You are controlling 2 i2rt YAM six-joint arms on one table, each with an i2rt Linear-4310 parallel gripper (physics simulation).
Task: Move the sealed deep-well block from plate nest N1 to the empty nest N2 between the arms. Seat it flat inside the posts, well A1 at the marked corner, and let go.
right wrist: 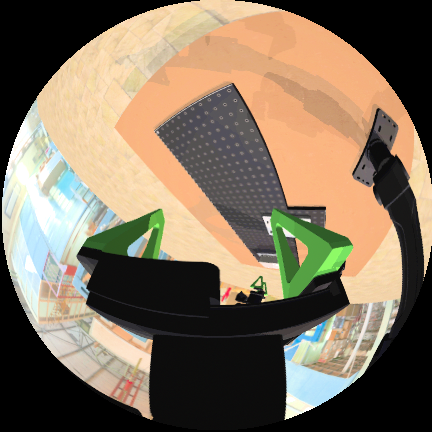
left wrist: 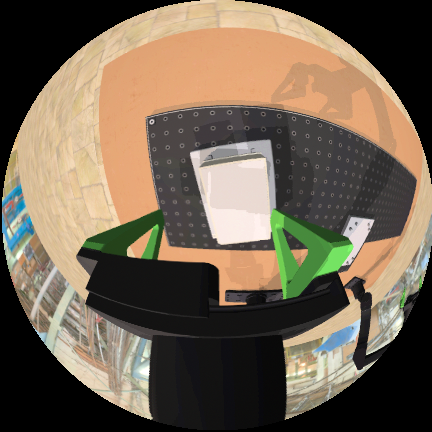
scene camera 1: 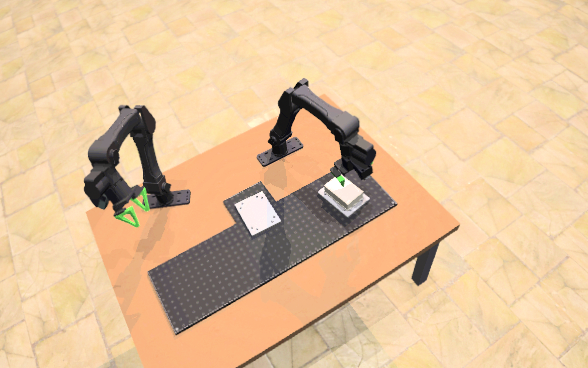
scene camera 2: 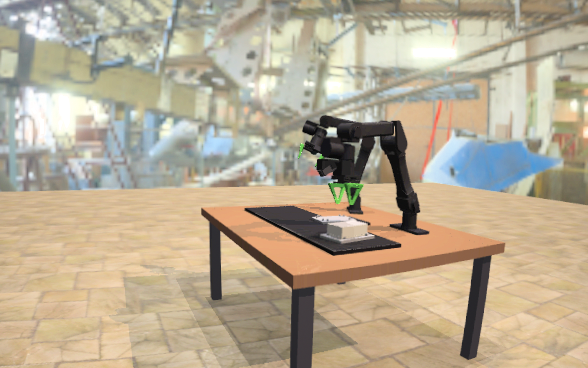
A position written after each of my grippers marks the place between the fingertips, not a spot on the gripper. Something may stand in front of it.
Note:
My left gripper [left wrist: 216, 214] is open and holds nothing. Also in view: a white deep-well block [scene camera 1: 348, 196]. My right gripper [scene camera 1: 143, 218] is open, holding nothing.
The white deep-well block shows as well in the left wrist view [left wrist: 236, 188].

